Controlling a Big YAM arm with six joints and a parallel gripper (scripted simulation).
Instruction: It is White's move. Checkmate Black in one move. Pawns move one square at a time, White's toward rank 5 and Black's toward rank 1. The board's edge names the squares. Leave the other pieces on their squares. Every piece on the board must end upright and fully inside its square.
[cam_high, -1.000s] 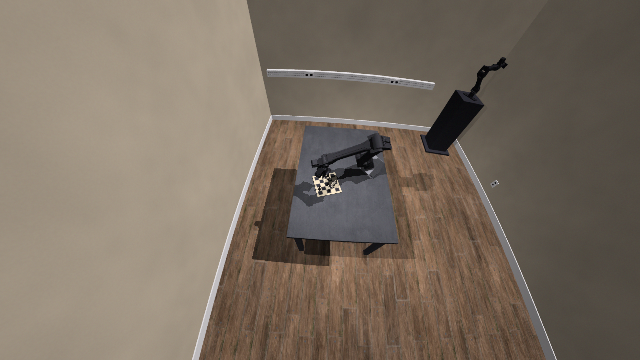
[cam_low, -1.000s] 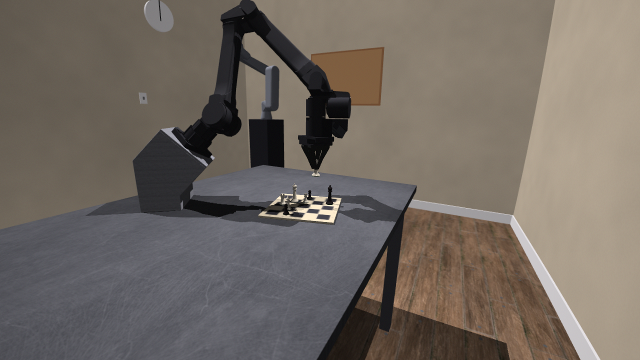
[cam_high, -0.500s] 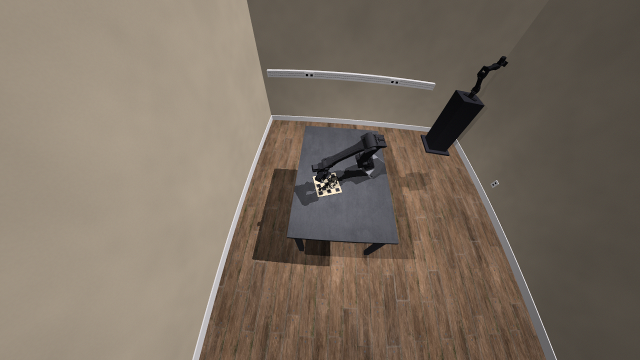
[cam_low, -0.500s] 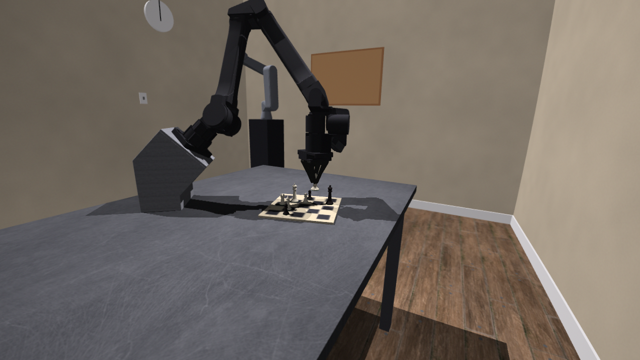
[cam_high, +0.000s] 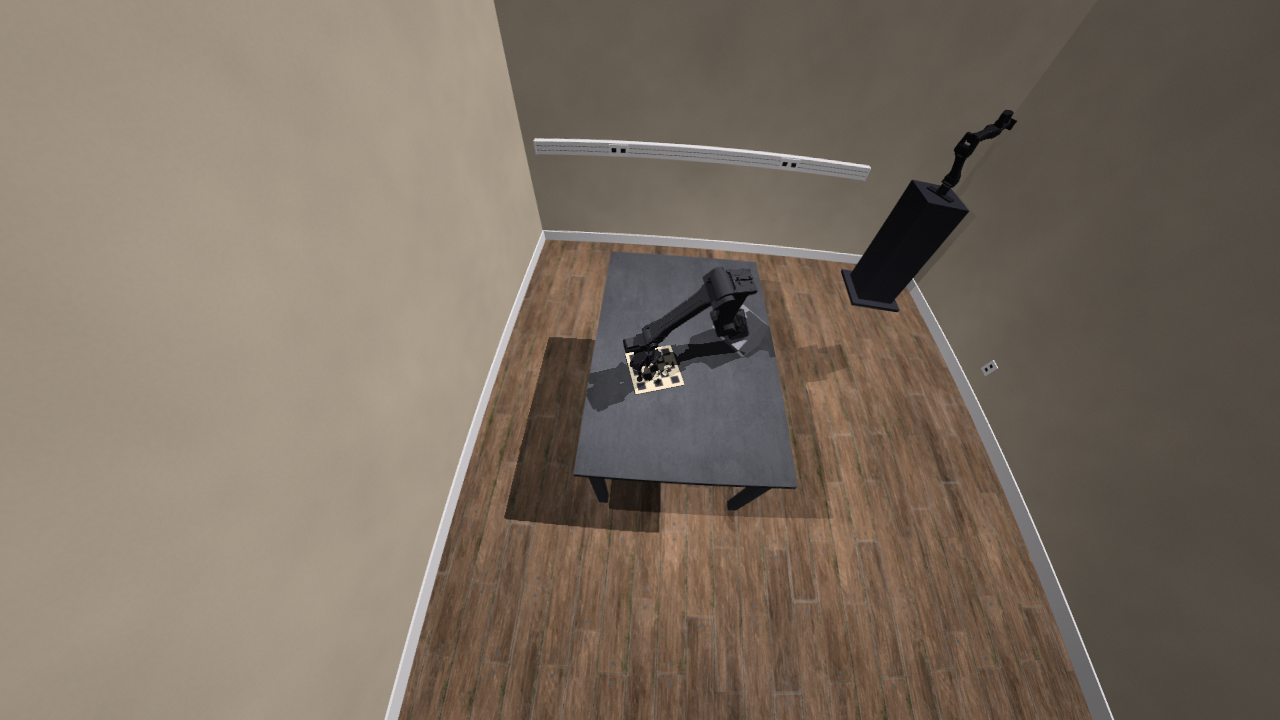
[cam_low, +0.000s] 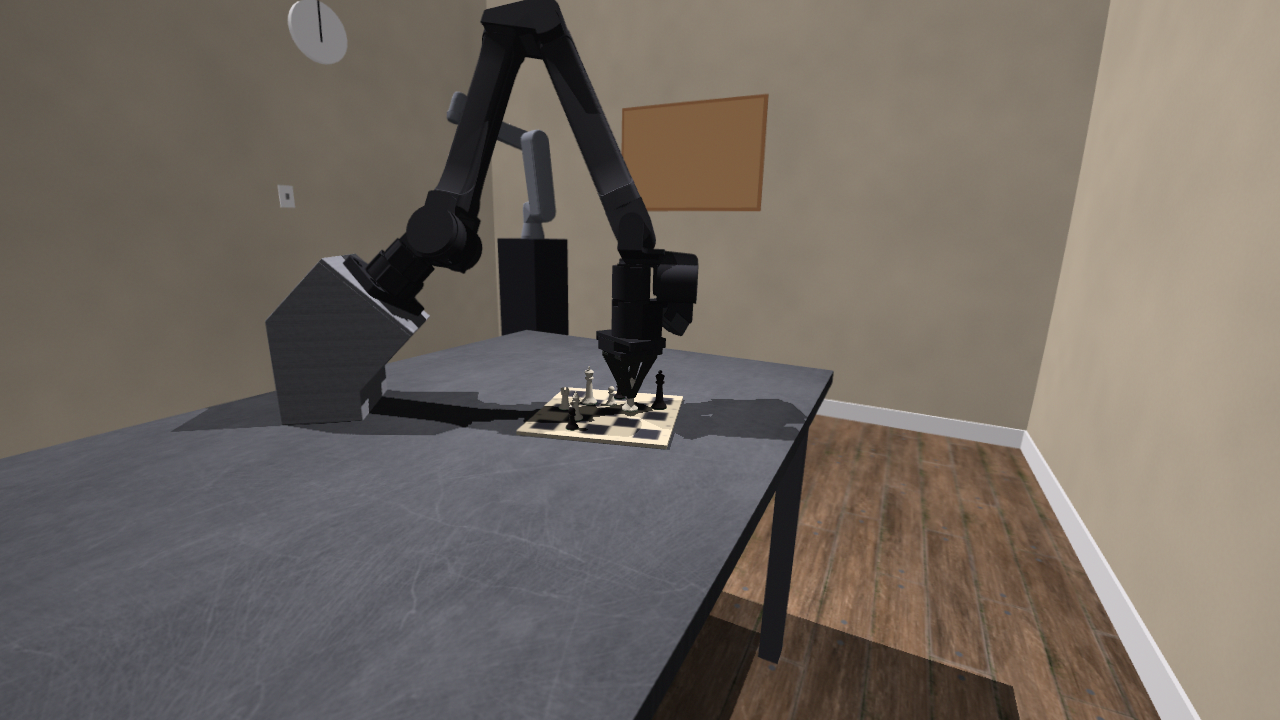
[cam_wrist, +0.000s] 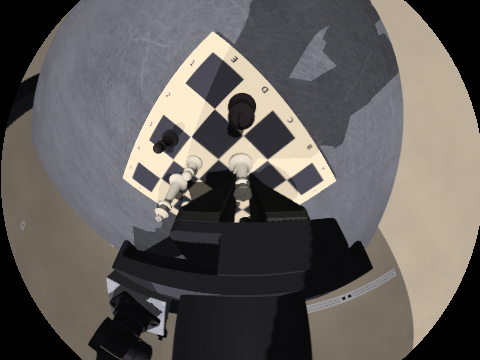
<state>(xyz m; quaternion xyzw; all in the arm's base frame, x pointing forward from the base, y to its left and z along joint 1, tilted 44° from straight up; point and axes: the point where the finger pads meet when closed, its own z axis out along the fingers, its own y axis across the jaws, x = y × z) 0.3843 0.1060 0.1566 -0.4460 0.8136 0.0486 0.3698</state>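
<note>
The chessboard is 4 cm below my hand, 3 cm behind it and 1 cm to the right of it. Round my hand: tall white piece: 8 cm behind, 1 cm to the left, 1 cm below; then black king: 6 cm to the left, 2 cm ahead, 1 cm below.
</note>
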